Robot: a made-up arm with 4 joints.
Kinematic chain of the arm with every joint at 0, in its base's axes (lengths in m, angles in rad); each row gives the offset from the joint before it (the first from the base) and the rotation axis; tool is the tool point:
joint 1: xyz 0 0 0.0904 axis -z
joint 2: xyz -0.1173 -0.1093 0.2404 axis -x
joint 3: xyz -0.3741 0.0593 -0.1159 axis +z
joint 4: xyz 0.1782 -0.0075 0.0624 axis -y
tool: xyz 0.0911 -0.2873 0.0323
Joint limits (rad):
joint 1: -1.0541..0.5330
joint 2: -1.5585..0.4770
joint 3: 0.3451..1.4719
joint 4: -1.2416..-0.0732
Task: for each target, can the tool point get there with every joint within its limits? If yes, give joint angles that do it. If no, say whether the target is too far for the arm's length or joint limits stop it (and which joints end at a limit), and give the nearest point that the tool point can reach.
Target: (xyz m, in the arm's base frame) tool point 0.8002 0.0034 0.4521
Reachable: no: joint limits stop it (at a limit: joint 1, joint 2, joint 3) | nearest point 0.1558 -0.2445 0.3210 | short by 0.703 m
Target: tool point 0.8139 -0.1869 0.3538
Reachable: no: joint limits stop it (at a limit: joint 1, joint 2, joint 3) | nearest point 0.1679 -0.2742 0.2879 | short by 0.655 m
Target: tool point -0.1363 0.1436 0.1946
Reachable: yes | joints 0.0842 0.2847 1.3704 -0.4395
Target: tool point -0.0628 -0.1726 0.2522
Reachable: yes | joints -0.2496 0.0171 0.5736 -0.6116
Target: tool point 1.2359 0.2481 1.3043
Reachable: no: too far | nearest point -0.0118 -0.1784 0.6164 | short by 1.487 m
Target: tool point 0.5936 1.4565 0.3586
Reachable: no: too far | nearest point -0.0452 0.2603 0.3360 | short by 1.356 m
